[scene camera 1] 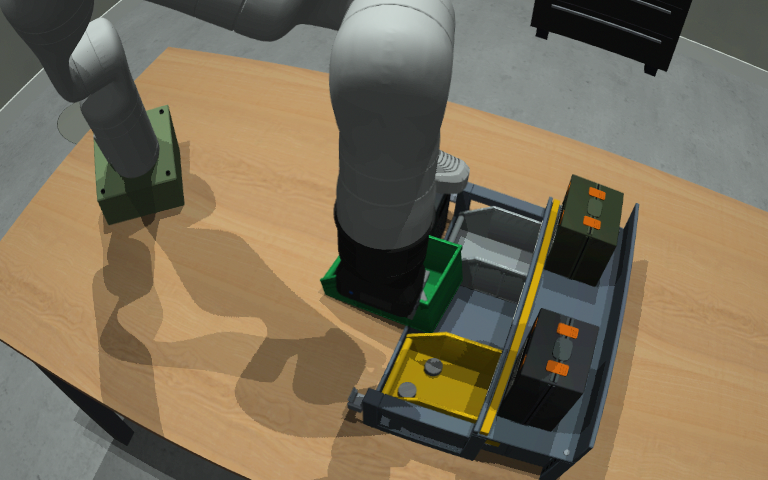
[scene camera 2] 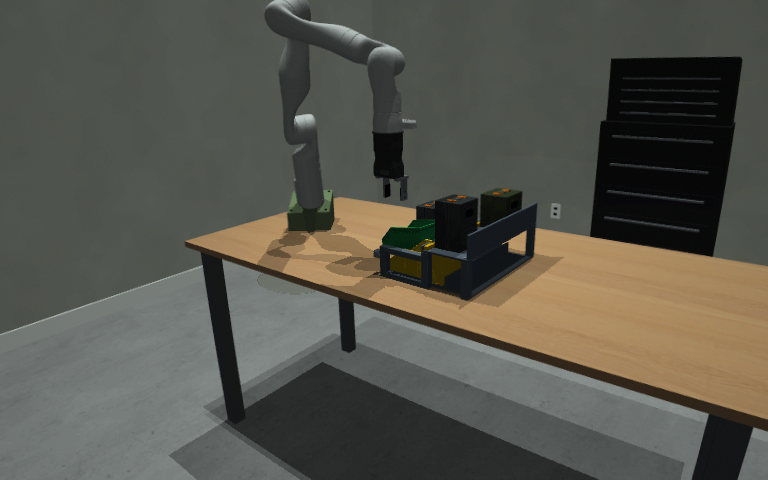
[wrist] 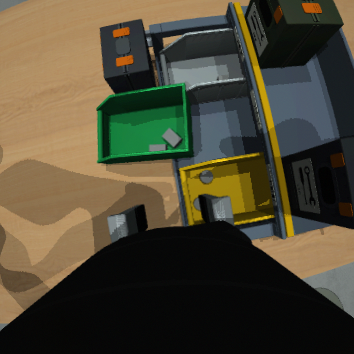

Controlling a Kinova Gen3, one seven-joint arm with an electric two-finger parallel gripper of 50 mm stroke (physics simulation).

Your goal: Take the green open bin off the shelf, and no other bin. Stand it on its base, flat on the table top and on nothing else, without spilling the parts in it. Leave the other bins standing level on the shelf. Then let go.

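Frame: origin at the arm's base, x ahead, y left, z up, level; centimetres.
Where they show: gripper, fingertip midpoint: [scene camera 1: 386,301] [scene camera 2: 395,198] [wrist: 172,210]; arm's base at its link origin: [scene camera 1: 135,153] [scene camera 2: 311,201].
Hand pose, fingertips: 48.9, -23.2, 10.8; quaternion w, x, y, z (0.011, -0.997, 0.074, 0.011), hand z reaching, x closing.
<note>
Each offset is from my fingertips to the top centre of the thing, as dx, dy, dz. "*": to the spot under its first point. Level surfaces: height alone.
The green open bin @(* +5.8, +11.7, -12.3) [scene camera 1: 447,285] [scene camera 2: 404,236] [wrist: 142,122] sticks out over the front of the shelf [scene camera 1: 424,421] [scene camera 2: 502,229] [wrist: 212,122], its back end over the shelf's front edge. Whether its front end touches the table cannot be told. Grey parts @(* +2.5, +10.6, -15.6) [wrist: 171,137] lie in it. A yellow bin @(* +9.8, -0.2, -18.9) [scene camera 1: 453,390] [wrist: 242,187] with round grey parts and a grey bin @(* +13.0, +23.7, -18.9) [scene camera 1: 501,254] [wrist: 200,70] sit in the shelf on either side. My gripper [scene camera 2: 395,196] [wrist: 172,210] is open and empty, well above the bins. In scene camera 1 the arm hides its fingers and part of the green bin.
Two dark cases @(+22.9, +19.6, -0.1) [scene camera 1: 586,226] [scene camera 1: 555,367] stand on the shelf's rear part, behind the yellow-topped rail @(+16.6, +9.2, -8.6) [scene camera 1: 535,288]. A third dark case @(-0.3, +23.4, -6.6) [wrist: 125,55] stands on the table @(dz -19.8) [scene camera 1: 254,192] [scene camera 2: 594,300] [wrist: 50,90] beside the green bin and the shelf's front corner.
</note>
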